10 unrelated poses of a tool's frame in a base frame.
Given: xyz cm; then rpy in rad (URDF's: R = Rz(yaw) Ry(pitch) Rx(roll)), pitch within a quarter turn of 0, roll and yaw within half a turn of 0.
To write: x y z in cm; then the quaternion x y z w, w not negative. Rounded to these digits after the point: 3 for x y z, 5 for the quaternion.
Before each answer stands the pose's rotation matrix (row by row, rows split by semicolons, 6 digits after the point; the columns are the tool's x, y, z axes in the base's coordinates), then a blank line. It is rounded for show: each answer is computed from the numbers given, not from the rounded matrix.
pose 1, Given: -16.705, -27.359, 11.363, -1.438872, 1.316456, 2.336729
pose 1, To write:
-0.174416 0.570272 -0.802726; 0.181342 -0.782675 -0.595429; -0.967829 -0.249421 0.033097

-16.705, -27.359, 11.363, 0.62753, 0.29943, -0.70537, 0.13785
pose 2, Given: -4.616, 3.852, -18.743, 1.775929, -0.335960, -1.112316
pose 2, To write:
0.417843 -0.325511 -0.848204; -0.846594 0.199277 -0.493525; 0.329676 0.924300 -0.192309

-4.616, 3.852, -18.743, 0.59390, -0.49339, -0.21827, 0.59683
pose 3, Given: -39.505, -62.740, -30.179, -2.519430, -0.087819, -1.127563
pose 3, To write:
0.427210 -0.712175 0.557044; -0.899888 -0.394678 0.185554; 0.087706 -0.580548 -0.809488

-39.505, -62.740, -30.179, -0.81108, 0.49689, -0.19873, 0.23614
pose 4, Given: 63.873, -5.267, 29.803, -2.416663, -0.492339, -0.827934
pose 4, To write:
0.596063 -0.339326 0.727714; -0.649057 -0.737169 0.187901; 0.472688 -0.584328 -0.659641

63.873, -5.267, 29.803, -0.86500, 0.28566, -0.34694, 0.22319
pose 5, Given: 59.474, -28.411, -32.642, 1.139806, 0.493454, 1.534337
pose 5, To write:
0.032103 -0.401806 0.915162; 0.880117 0.445297 0.164636; -0.473671 0.800164 0.367932

59.474, -28.411, -32.642, 0.23392, 0.51119, 0.47184, 0.67921
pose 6, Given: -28.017, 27.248, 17.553, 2.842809, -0.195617, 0.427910
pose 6, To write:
0.892483 0.344529 0.291161; 0.407056 -0.893267 -0.190732; 0.194372 0.288744 -0.937468

-28.017, 27.248, 17.553, 0.96478, 0.19476, 0.12581, 0.12424
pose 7, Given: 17.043, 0.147, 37.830, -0.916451, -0.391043, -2.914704
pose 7, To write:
-0.900818 -0.157762 0.404523; -0.207966 -0.661071 -0.720927; 0.381153 -0.733551 0.562695

17.043, 0.147, 37.830, -0.22224, 0.41142, -0.88382, 0.01420
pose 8, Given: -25.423, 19.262, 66.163, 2.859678, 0.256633, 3.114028
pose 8, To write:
-0.966883 -0.044113 0.251380; 0.026659 0.962106 0.271370; -0.253825 0.269084 -0.929067

-25.423, 19.262, 66.163, -0.00444, 0.98210, 0.13758, 0.12860
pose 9, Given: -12.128, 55.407, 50.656, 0.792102, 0.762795, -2.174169
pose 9, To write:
-0.410194 0.299255 -0.861503; -0.595261 -0.803521 0.004312; -0.690945 0.514588 0.507735

-12.128, 55.407, 50.656, 0.47053, -0.15727, -0.82484, 0.27112
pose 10, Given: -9.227, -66.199, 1.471, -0.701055, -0.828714, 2.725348
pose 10, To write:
-0.618118 -0.743801 0.254341; 0.273255 -0.506686 -0.817680; 0.737063 -0.435923 0.516439

-9.227, -66.199, 1.471, 0.30501, -0.38568, 0.81260, 0.31290
